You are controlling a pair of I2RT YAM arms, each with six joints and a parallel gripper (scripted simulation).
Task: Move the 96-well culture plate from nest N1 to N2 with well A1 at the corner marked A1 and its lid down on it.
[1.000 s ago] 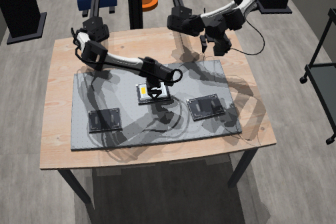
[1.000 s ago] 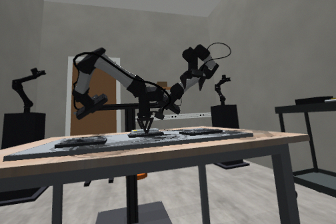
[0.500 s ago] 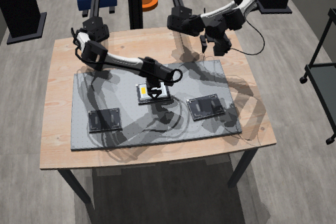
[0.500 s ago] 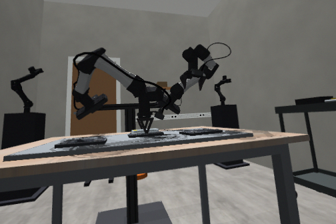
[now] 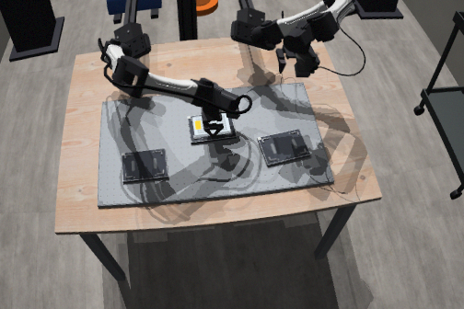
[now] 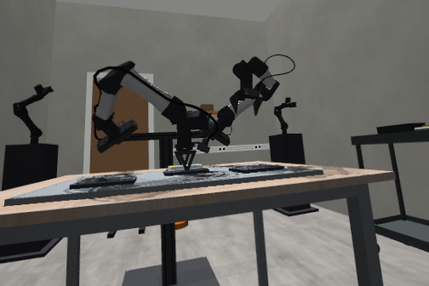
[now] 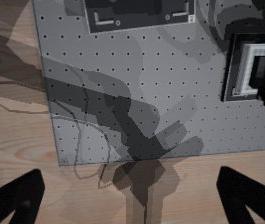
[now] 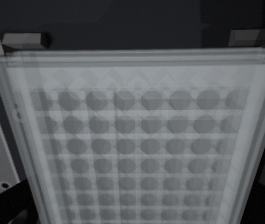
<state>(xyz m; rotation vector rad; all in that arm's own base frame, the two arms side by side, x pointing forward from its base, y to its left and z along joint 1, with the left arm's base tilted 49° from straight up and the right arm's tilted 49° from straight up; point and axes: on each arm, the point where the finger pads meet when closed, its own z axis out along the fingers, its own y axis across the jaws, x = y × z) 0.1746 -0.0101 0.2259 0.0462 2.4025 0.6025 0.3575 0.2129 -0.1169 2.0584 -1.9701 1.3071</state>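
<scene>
The 96-well culture plate is right at my right hand. Also, from my right hand: plate nest: 20 mm below; then nest N2: 240 mm to the left, 130 mm ahead, 20 mm below; then nest N1: 260 mm to the right, 130 mm ahead, 20 mm below.
</scene>
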